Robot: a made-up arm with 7 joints. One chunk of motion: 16 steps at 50 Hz.
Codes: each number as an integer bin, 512 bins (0 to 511) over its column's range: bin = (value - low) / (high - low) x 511, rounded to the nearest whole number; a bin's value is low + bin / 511 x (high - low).
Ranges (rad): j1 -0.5..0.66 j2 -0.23..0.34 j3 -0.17..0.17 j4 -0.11..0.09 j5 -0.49..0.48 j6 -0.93..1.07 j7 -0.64..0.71
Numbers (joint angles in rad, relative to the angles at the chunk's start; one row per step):
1: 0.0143 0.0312 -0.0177 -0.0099 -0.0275 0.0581 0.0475
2: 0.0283 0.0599 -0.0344 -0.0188 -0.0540 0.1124 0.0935
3: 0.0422 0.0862 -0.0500 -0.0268 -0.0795 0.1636 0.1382
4: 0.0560 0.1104 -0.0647 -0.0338 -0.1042 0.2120 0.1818
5: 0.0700 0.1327 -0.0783 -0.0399 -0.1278 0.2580 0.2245
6: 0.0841 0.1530 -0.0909 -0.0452 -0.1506 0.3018 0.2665
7: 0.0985 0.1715 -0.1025 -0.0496 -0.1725 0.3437 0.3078
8: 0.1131 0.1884 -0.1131 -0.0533 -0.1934 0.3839 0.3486
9: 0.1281 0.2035 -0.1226 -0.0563 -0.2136 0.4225 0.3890
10: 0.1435 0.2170 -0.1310 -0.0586 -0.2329 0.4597 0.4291
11: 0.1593 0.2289 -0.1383 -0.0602 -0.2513 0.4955 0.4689
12: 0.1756 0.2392 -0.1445 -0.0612 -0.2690 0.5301 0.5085
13: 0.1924 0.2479 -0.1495 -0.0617 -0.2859 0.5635 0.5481
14: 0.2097 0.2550 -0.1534 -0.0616 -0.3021 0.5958 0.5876
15: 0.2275 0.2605 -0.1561 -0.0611 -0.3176 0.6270 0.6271
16: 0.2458 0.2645 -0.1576 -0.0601 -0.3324 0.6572 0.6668
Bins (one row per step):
1: 227 234 229 256 244 252 260
2: 233 260 204 233 230 266 278
3: 239 283 180 213 216 279 295
4: 245 305 158 195 203 292 311
5: 251 325 138 179 191 304 327
6: 257 343 119 166 179 315 343
7: 264 360 101 154 167 325 359
8: 270 375 86 145 156 336 374
9: 277 389 71 137 146 346 389
10: 283 401 59 131 135 355 405
11: 290 411 48 127 126 364 420
12: 298 421 38 125 116 373 435
13: 305 428 31 123 108 382 450
14: 313 435 25 124 99 390 465
15: 320 440 21 125 91 398 480
16: 329 443 19 127 83 406 495

